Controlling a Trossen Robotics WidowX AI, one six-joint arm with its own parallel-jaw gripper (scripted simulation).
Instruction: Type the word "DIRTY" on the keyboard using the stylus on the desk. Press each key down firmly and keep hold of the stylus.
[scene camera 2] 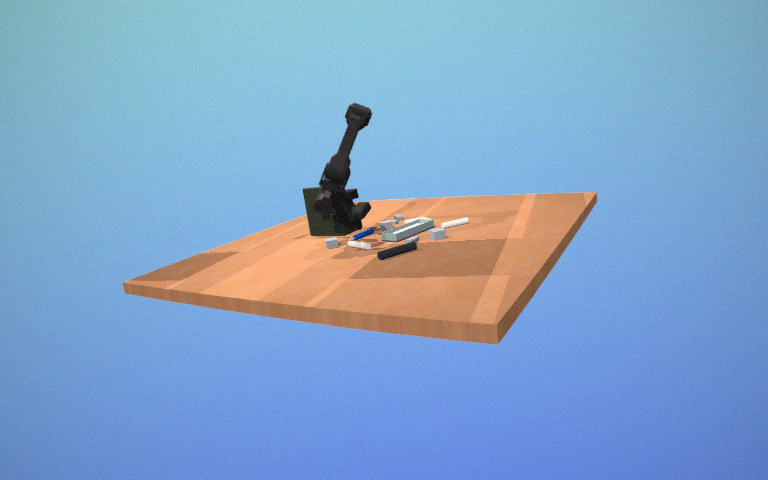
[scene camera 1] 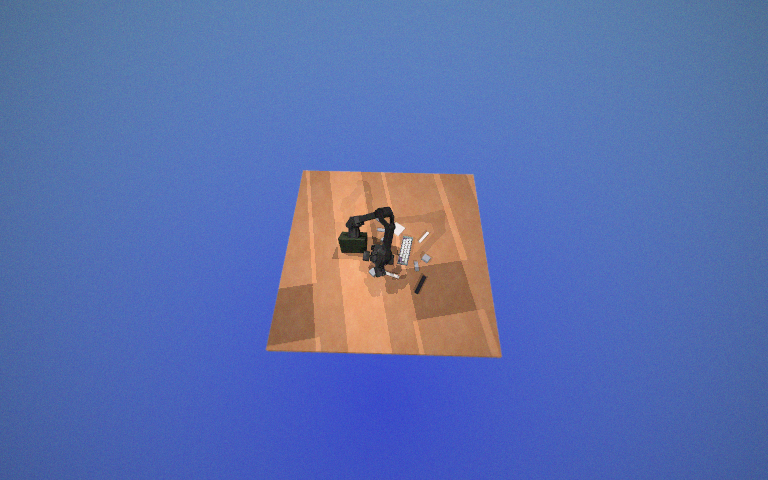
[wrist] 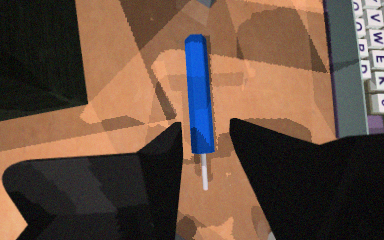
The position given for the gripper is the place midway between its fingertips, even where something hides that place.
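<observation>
A stylus (wrist: 199, 99) appears in the wrist view. The gripper (wrist: 205, 127) is visible there too, and scene camera 2 shows the gripper (scene camera 2: 357, 228) as well.
</observation>
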